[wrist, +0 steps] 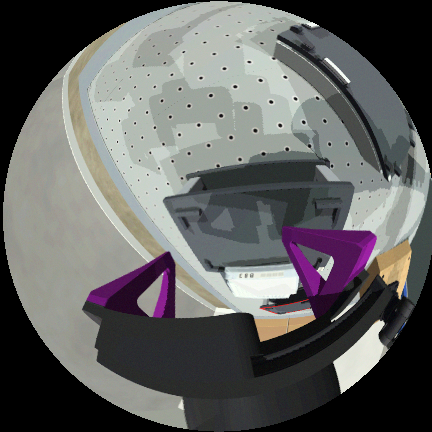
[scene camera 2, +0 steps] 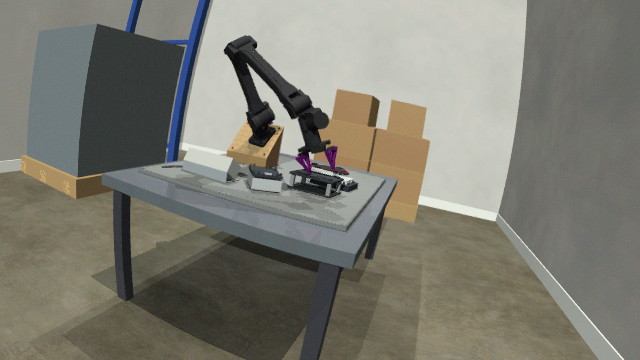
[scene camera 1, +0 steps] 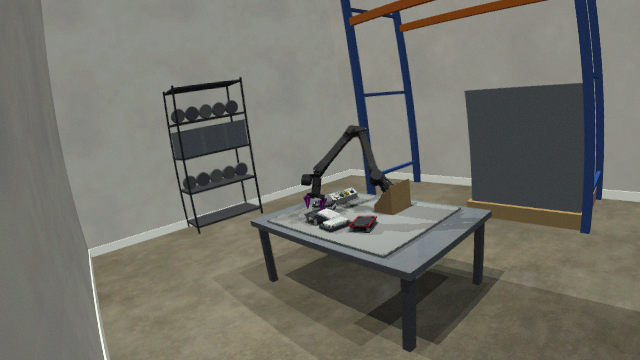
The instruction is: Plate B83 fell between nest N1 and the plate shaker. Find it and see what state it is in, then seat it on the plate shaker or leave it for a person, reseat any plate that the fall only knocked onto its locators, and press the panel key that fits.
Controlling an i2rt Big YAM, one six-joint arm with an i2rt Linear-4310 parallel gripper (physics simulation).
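Frame: origin at the arm's base, x right, y ahead, z up, level; metres.
Where they show: gripper, fingertip midpoint: (wrist: 227, 246) (scene camera 2: 321, 171) (scene camera 1: 314, 209); arm's base at its link origin: (scene camera 2: 262, 136) (scene camera 1: 390, 191).
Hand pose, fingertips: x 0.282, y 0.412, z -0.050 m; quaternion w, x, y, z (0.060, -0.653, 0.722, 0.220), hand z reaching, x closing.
Note:
Things, the pixels of their top centre, and the offset from my fingertips. Level surfaces: height alone.
- White plate B83 at its top centre: (wrist: 267, 295) (scene camera 2: 325, 167) (scene camera 1: 328, 211) dx -0.116, dy -0.028, dz +0.001 m
- white piece at its top centre: (wrist: 261, 291) (scene camera 2: 335, 176) (scene camera 1: 335, 220) dx -0.205, dy -0.008, dz -0.039 m
- dark top at its surface level: dz -0.039 m
- key panel at its top centre: (scene camera 2: 212, 152) (scene camera 1: 342, 191) dx +0.171, dy -0.364, dz +0.008 m
- red-edged dark unit at its top centre: (wrist: 291, 309) (scene camera 2: 328, 166) (scene camera 1: 363, 219) dx -0.360, dy -0.094, dz -0.030 m
- perforated board at its surface level: dz -0.076 m
My open, empty gripper (scene camera 1: 315, 207) (scene camera 2: 321, 170) (wrist: 228, 241) hangs close over a dark two-tier stand on posts (scene camera 2: 317, 180) (wrist: 250, 215). White plate B83 (scene camera 1: 328, 214) (wrist: 260, 281) shows its label in the wrist view, at the stand's far edge; it looks tilted, and its lower part is hidden. Beside it in scene camera 1 is another white piece (scene camera 1: 336, 223) on a black base. A box-like unit with a light body and dark top (scene camera 2: 265, 180) (wrist: 350, 85) stands beside the stand. I cannot tell which unit is nest N1 or the shaker.
The key panel (scene camera 1: 345, 194) (scene camera 2: 209, 166) has coloured keys. A red-edged dark unit (scene camera 1: 363, 223) (wrist: 285, 306) stands beyond the white pieces. The arm's wooden base block (scene camera 1: 395, 197) (scene camera 2: 257, 145) stands on the perforated board (scene camera 1: 387, 245) (scene camera 2: 330, 217) (wrist: 200, 107).

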